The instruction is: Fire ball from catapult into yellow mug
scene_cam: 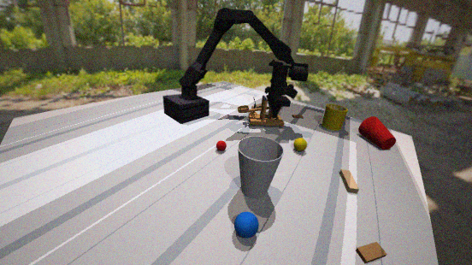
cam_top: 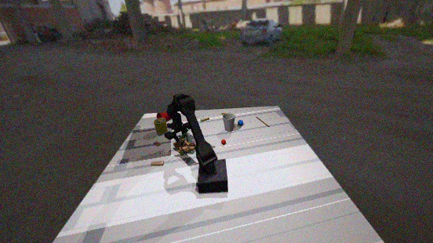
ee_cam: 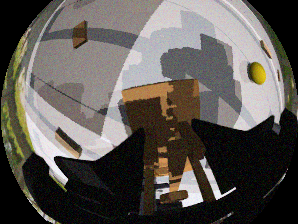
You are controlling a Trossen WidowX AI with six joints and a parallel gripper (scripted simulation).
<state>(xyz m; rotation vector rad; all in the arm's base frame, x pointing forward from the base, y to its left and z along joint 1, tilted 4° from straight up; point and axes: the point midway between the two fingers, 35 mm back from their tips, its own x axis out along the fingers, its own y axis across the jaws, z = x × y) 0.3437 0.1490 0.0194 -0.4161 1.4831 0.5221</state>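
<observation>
Now: gripper tip 5 cm past the small red ball, 29 cm to the left of it and 3 cm above it. Also, from my gripper tip: yellow mug (23 cm ahead, 15 cm to the left, 1 cm below); catapult (7 cm behind, 3 cm to the right, 2 cm above); yellow ball (15 cm ahead, 13 cm to the right, 2 cm below).
</observation>
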